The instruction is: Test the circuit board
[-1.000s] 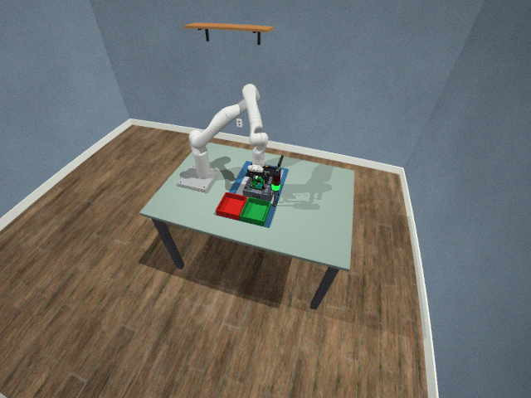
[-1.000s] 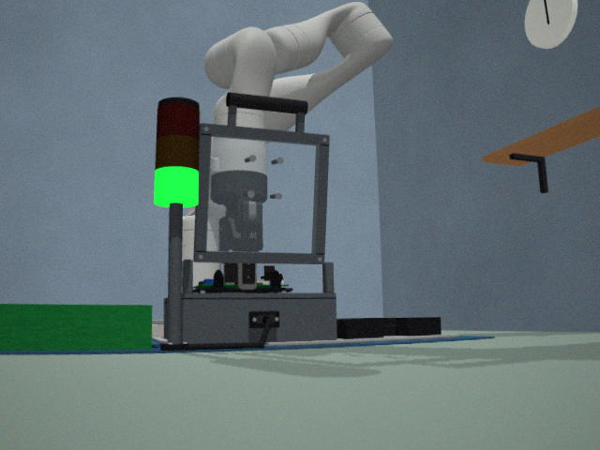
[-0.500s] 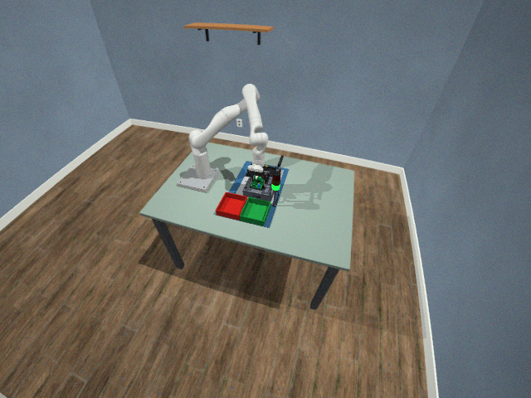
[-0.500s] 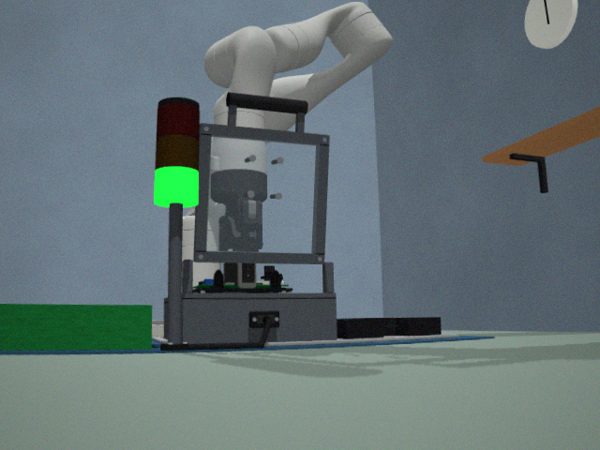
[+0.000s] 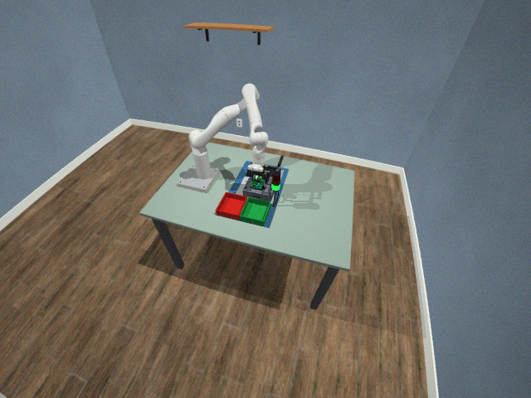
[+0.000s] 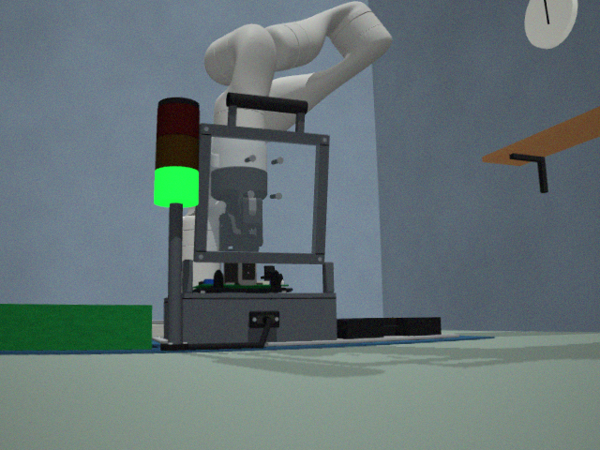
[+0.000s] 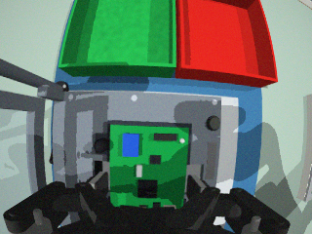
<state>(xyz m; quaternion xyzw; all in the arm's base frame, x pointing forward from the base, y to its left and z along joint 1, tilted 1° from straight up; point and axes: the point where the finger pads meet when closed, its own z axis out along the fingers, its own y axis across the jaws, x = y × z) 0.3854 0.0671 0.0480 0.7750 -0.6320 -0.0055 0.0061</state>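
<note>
My gripper is now 1 cm above the green circuit board. Round my hand: red bin: 6 cm behind, 22 cm to the right, 7 cm below; green bin: 8 cm ahead, 19 cm to the right, 7 cm below; clear lid: 11 cm ahead, 2 cm to the left, 10 cm above.
</note>
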